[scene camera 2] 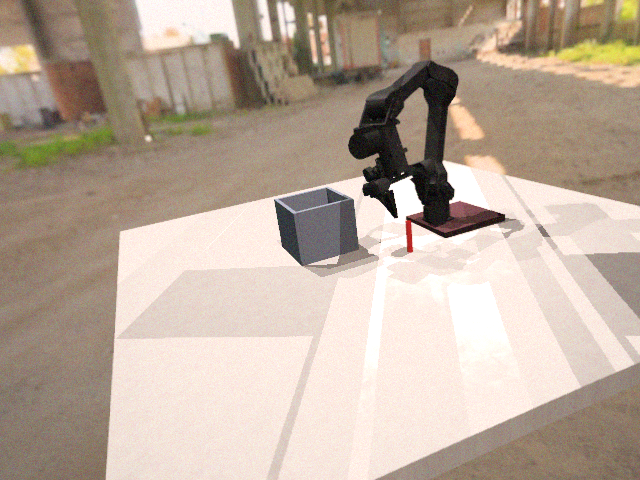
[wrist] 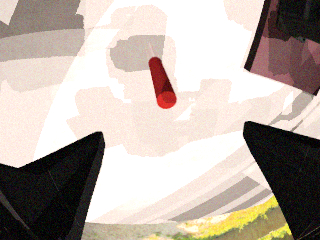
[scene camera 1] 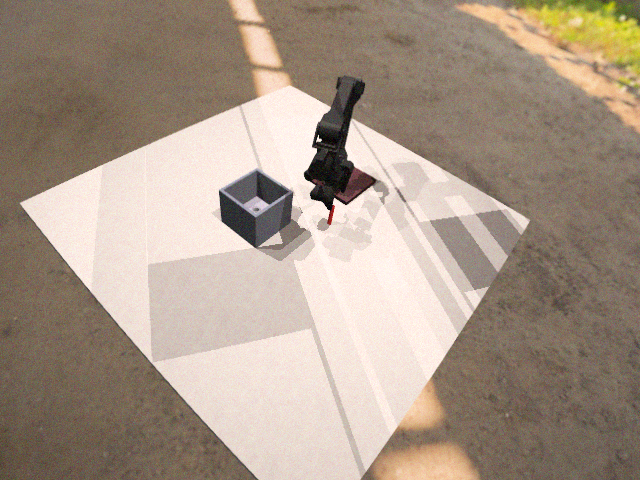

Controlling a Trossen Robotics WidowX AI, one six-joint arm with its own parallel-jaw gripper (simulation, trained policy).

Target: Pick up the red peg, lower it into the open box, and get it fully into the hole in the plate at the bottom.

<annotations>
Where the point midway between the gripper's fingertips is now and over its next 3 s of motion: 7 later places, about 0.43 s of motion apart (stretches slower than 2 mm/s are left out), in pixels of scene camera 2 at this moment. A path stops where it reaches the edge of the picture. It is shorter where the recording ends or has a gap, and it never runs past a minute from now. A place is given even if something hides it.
The gripper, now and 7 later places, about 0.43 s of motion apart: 410,211; 415,226; 414,236; 414,236; 408,220; 392,194; 371,174; 356,173
</annotations>
